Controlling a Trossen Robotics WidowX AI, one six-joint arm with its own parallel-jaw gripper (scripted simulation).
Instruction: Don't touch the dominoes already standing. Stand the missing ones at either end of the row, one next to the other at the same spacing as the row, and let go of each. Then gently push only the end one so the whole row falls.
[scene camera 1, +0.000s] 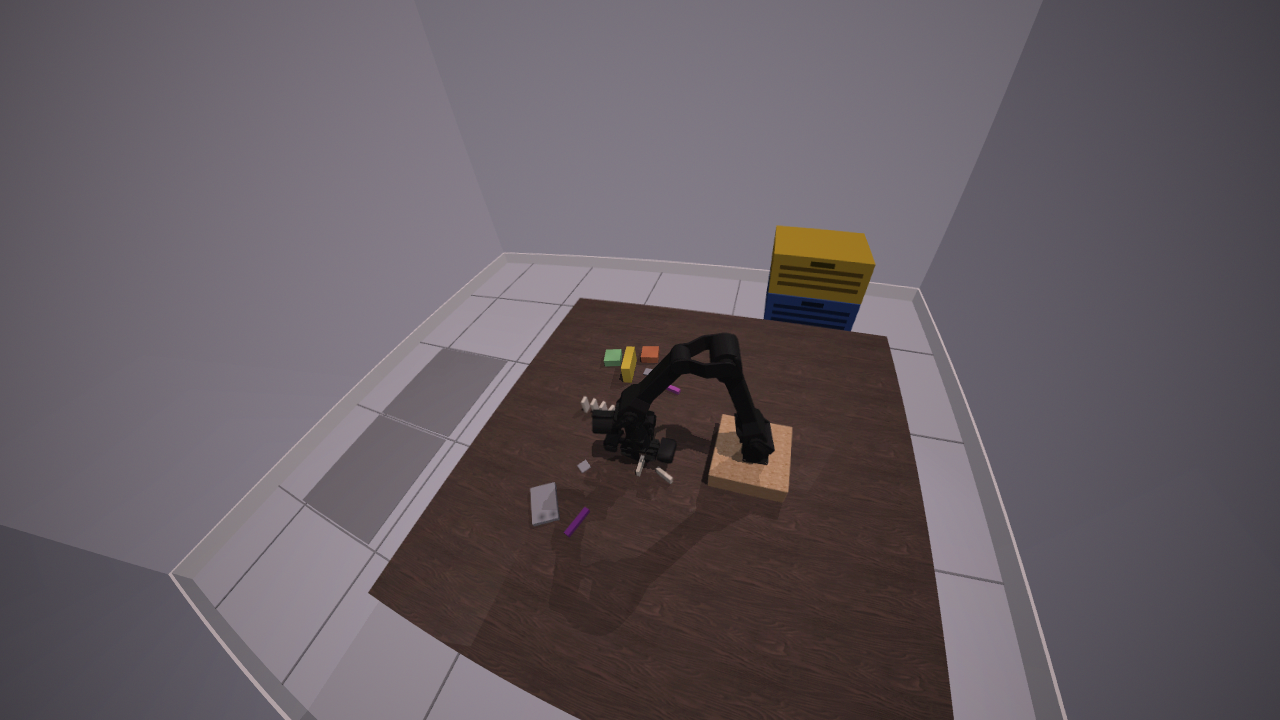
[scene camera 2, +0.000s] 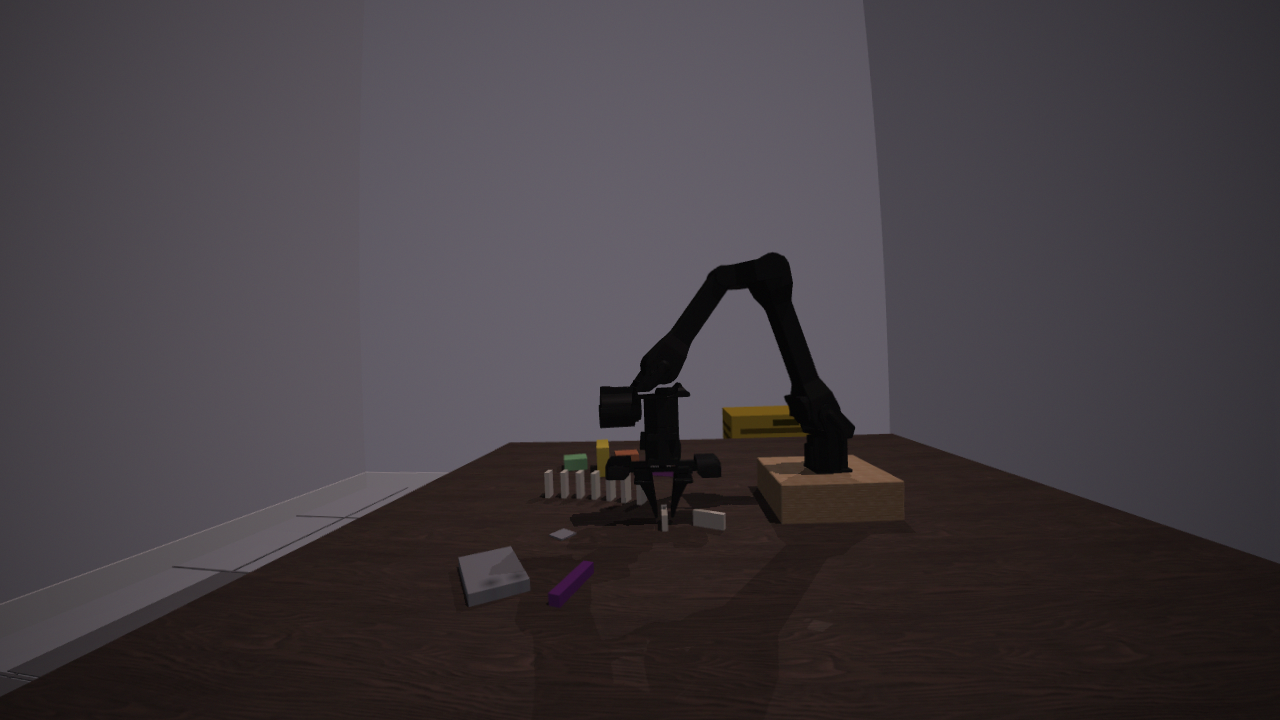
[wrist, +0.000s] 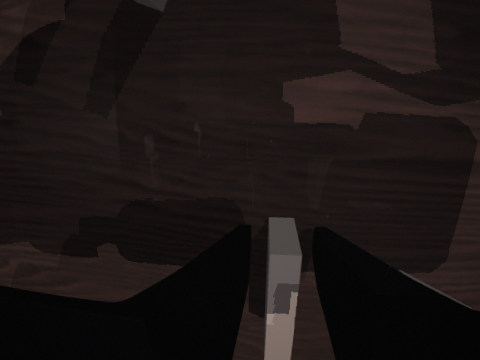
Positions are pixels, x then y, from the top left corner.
Labels:
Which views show my gripper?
Scene camera 1, scene camera 2 and the wrist view: all of them.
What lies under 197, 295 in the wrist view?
My gripper.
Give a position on a purple stick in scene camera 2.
At 566, 588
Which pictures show the grey flat block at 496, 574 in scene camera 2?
Scene camera 1 and scene camera 2 only.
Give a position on a grey flat block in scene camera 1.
At 544, 504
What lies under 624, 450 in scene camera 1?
My gripper.

